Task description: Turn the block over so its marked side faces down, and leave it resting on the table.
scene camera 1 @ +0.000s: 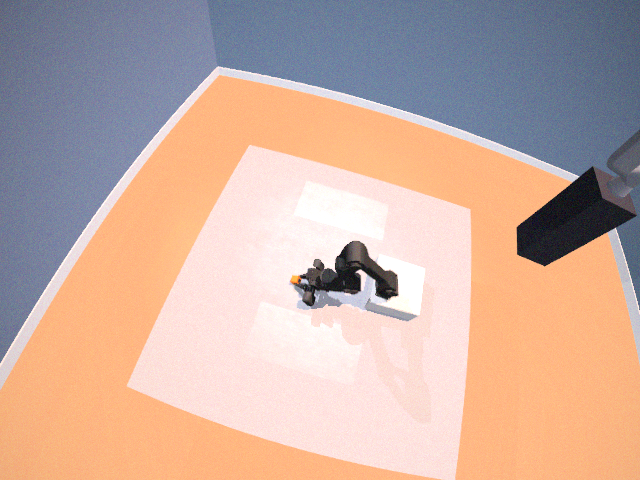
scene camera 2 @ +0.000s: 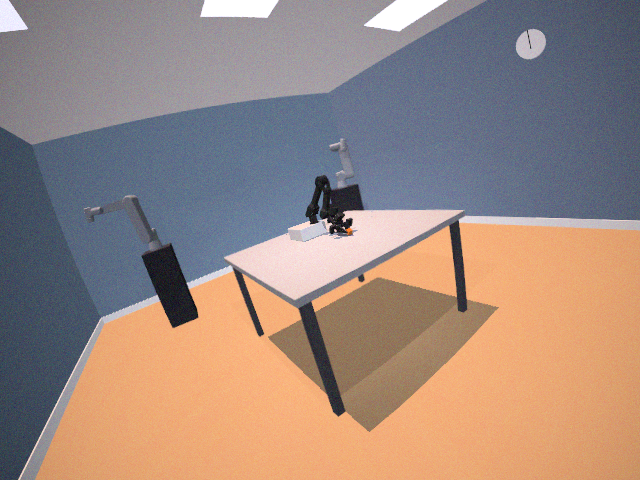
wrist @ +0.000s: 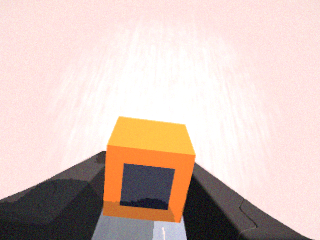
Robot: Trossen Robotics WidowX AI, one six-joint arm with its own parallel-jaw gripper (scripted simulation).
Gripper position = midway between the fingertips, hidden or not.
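Labels:
There's a block (wrist: 149,163) here, and it's being held by my gripper (wrist: 147,166).

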